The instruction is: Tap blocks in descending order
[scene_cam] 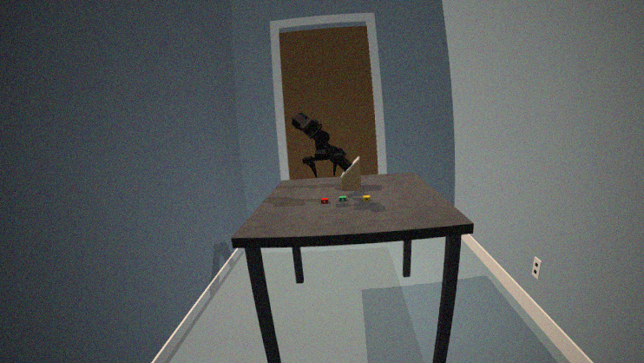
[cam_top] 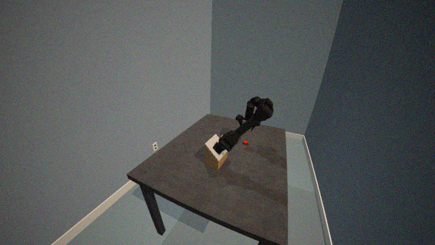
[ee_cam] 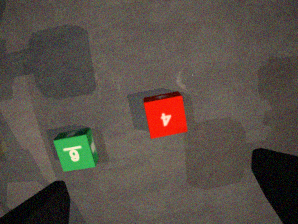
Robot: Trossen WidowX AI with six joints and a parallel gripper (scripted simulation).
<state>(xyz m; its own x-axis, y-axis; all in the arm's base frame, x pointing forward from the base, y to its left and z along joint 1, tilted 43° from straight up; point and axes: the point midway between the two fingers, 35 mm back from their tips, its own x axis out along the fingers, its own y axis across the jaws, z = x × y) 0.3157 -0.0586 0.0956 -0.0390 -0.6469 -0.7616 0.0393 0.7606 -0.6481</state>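
The yellow block is 10 mm behind my gripper tip, 190 mm to the left of it and 120 mm below it. Also, from my gripper tip: red block 10 mm behind, 10 mm to the right, 120 mm below; green block 30 mm behind, 70 mm to the left, 120 mm below.
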